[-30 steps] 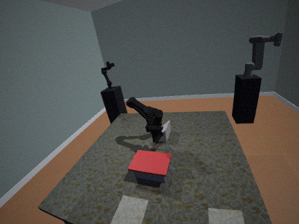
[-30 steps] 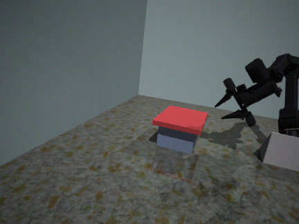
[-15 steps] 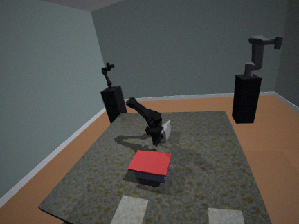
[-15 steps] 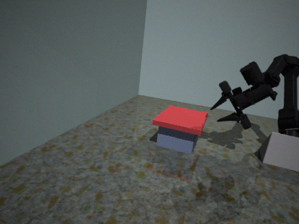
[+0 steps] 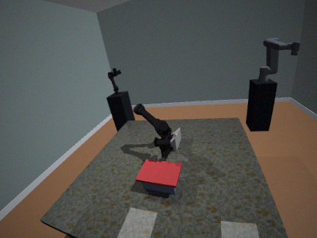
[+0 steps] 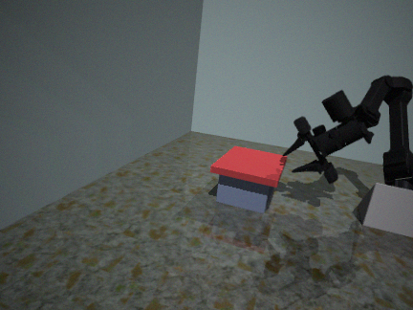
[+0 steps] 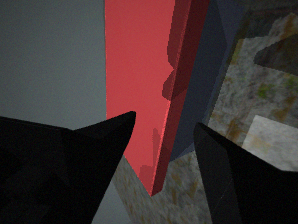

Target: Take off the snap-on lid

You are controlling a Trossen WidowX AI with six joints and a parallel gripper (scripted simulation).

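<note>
My gripper tip is now 100 mm short of the lid, 10 mm to the left of it and 20 mm above it. From my gripper tip the other things lie so: storage box: 100 mm ahead, 10 mm to the right, 70 mm below.
</note>
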